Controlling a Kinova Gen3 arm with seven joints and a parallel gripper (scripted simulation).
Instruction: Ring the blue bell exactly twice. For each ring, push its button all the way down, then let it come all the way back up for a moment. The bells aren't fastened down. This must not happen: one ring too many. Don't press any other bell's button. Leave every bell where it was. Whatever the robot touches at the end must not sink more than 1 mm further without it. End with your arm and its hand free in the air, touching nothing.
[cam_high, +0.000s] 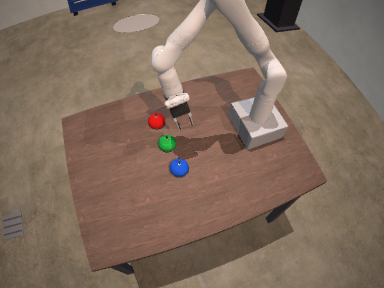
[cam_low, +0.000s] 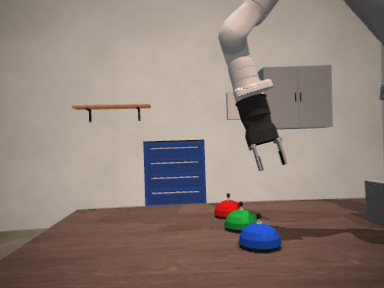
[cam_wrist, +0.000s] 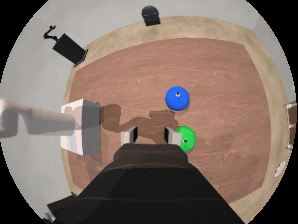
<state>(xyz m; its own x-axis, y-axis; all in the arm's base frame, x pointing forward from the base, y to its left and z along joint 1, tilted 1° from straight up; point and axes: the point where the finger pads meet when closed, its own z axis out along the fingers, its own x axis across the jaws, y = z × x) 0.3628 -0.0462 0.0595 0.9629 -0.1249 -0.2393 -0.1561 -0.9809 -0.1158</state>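
The blue bell lies 13 cm below my hand, 11 cm to the left of it and 7 cm ahead of it. Round my hand: red bell (17 cm to the right, 13 cm below, 7 cm ahead); then green bell (13 cm below, 7 cm ahead, 3 cm to the right).
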